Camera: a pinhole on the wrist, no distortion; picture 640 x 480 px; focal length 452.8 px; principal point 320.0 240.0 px. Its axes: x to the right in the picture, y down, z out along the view. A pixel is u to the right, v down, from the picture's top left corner.
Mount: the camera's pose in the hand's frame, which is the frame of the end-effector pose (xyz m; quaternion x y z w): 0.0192 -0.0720 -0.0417 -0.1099 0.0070 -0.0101 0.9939
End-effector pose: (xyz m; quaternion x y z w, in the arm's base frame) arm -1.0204 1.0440 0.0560 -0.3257 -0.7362 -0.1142 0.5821
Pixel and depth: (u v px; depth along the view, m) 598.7 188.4 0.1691
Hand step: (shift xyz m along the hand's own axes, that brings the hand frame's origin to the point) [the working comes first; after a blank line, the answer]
In the camera's frame: 0.1041 -0.0193 0.1691

0.1256 -0.0561 0.1263
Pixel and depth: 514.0 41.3 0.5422
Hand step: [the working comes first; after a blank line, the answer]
In the camera's frame: 0.2323 -0.2379 0.5422

0.2558 -0.1908 0.5366
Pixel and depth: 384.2 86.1 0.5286
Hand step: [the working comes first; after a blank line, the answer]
In the camera's frame: 0.0749 -0.1797 0.5286

0.0993 -0.1335 0.5125
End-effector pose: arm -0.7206 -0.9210 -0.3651 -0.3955 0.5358 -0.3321 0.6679
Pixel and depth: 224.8 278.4 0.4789
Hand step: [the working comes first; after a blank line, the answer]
In the camera's frame: -0.1007 0.0406 0.4789

-0.0730 0.0743 0.4179
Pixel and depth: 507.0 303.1 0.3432
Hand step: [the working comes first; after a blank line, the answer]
In the camera's frame: 0.1417 0.0478 0.3432

0.1673 0.0465 0.2811
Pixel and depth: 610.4 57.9 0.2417
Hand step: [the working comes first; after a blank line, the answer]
In the camera's frame: 0.1550 -0.0972 0.2417

0.1763 -0.1174 0.2136
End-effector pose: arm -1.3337 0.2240 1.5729 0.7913 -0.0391 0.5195 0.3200
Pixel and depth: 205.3 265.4 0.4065
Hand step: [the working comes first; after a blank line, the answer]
In the camera's frame: -0.1030 0.0228 0.4065

-0.0768 0.0412 0.3512
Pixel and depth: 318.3 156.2 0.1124
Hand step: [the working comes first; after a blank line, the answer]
In the camera's frame: -0.0004 -0.0208 0.1124

0.0202 -0.0677 0.0725
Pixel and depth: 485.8 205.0 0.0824
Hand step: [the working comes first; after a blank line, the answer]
In the camera's frame: 0.0302 -0.0064 0.0824

0.0506 -0.0609 0.0397
